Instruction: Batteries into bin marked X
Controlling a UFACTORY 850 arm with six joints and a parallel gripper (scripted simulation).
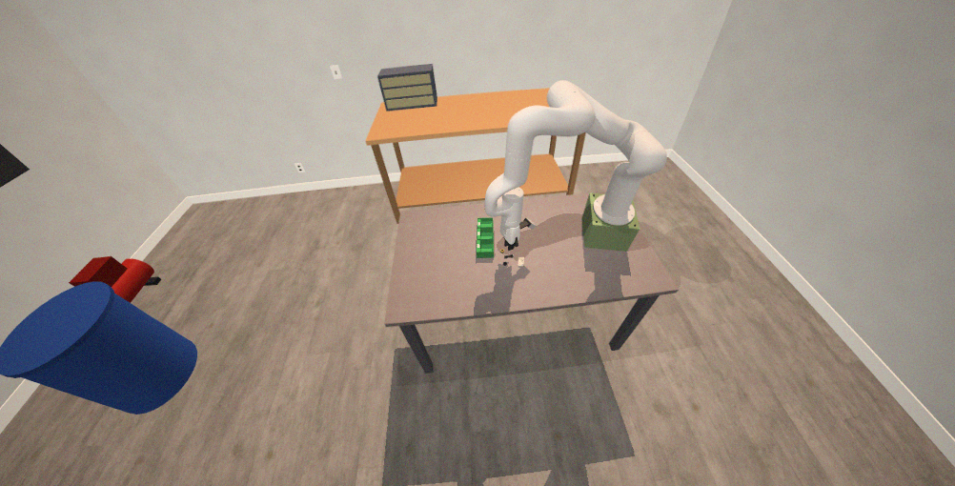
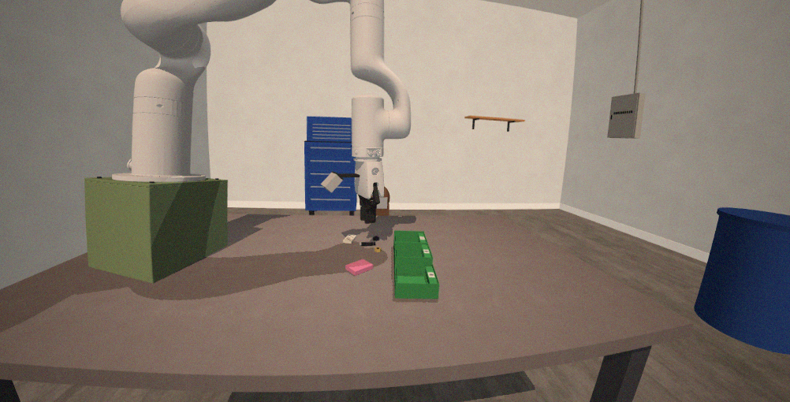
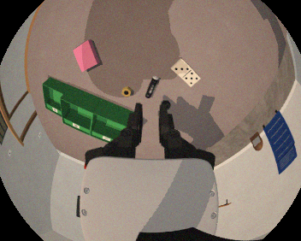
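The black cylinder is 9 cm below my hand. Round my hand: black round piece: 3 cm ahead, 4 cm to the left, 9 cm below; then yellow ring: 2 cm ahead, 4 cm to the right, 9 cm below; then domino: 5 cm behind, 5 cm to the left, 9 cm below.
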